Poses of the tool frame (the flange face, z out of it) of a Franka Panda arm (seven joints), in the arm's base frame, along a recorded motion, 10 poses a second.
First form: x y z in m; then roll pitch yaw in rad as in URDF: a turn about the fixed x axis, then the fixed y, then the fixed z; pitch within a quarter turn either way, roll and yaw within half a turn.
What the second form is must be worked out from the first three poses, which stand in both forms.
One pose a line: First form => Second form
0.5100 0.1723 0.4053 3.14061 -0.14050 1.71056 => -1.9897 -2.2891 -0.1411 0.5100 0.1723 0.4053
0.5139 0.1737 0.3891 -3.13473 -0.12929 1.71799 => -1.9832 -2.2999 -0.1205 0.5139 0.1737 0.3891
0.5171 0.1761 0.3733 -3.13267 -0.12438 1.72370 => -1.9781 -2.3075 -0.1129 0.5171 0.1761 0.3733
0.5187 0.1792 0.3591 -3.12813 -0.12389 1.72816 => -1.9709 -2.3103 -0.1068 0.5187 0.1792 0.3591
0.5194 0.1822 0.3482 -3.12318 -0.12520 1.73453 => -1.9605 -2.3136 -0.1017 0.5194 0.1822 0.3482
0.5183 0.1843 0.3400 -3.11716 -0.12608 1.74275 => -1.9475 -2.3185 -0.0947 0.5183 0.1843 0.3400
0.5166 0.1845 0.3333 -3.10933 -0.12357 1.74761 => -1.9395 -2.3215 -0.0827 0.5166 0.1845 0.3333
